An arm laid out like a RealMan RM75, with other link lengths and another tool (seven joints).
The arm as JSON. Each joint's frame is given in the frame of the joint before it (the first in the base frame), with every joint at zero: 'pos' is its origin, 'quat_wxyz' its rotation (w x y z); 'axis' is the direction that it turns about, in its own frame. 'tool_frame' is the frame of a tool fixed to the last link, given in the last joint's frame.
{
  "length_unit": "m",
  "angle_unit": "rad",
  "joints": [
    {
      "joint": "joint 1",
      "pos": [
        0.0,
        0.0,
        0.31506
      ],
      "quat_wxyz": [
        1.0,
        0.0,
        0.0,
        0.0
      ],
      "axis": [
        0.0,
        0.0,
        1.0
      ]
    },
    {
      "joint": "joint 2",
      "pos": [
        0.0,
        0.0,
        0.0
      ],
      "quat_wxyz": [
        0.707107,
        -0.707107,
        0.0,
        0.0
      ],
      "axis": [
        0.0,
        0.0,
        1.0
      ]
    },
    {
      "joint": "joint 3",
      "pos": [
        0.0,
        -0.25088,
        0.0
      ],
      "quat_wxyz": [
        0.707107,
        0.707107,
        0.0,
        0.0
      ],
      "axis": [
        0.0,
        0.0,
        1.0
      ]
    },
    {
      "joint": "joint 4",
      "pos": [
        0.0,
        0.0,
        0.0
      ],
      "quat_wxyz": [
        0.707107,
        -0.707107,
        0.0,
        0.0
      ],
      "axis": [
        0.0,
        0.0,
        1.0
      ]
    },
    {
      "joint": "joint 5",
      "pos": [
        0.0,
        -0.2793,
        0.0
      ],
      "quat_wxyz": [
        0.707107,
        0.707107,
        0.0,
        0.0
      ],
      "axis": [
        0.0,
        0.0,
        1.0
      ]
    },
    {
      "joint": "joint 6",
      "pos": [
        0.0,
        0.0,
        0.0
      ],
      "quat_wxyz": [
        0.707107,
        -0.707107,
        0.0,
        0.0
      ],
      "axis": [
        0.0,
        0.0,
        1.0
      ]
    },
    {
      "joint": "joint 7",
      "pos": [
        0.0,
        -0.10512,
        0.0
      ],
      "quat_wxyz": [
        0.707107,
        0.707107,
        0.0,
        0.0
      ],
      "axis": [
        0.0,
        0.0,
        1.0
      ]
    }
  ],
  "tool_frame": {
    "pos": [
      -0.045,
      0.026,
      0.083
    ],
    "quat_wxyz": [
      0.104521,
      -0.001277,
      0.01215,
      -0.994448
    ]
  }
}
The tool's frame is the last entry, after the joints.
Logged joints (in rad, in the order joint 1, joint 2, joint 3, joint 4, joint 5, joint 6, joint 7), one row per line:
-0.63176 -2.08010 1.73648 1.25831 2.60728 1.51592 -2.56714
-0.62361 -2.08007 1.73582 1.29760 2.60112 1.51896 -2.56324
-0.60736 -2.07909 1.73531 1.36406 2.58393 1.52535 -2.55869
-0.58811 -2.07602 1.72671 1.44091 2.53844 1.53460 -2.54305
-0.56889 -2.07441 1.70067 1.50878 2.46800 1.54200 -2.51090
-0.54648 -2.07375 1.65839 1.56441 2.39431 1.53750 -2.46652
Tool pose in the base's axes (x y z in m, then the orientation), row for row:
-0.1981 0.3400 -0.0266 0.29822 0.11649 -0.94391 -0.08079
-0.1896 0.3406 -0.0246 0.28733 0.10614 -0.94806 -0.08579
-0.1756 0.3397 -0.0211 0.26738 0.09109 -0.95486 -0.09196
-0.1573 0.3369 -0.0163 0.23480 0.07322 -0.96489 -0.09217
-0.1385 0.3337 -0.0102 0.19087 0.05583 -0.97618 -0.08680
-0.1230 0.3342 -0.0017 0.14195 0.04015 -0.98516 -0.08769
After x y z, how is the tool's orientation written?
As a quaternion, w x y z.
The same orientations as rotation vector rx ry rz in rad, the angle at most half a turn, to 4 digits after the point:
0.3095 -2.5078 -0.2146
0.2835 -2.5326 -0.2292
0.2458 -2.5767 -0.2482
0.2009 -2.6479 -0.2529
0.1568 -2.7422 -0.2438
0.1159 -2.8431 -0.2531

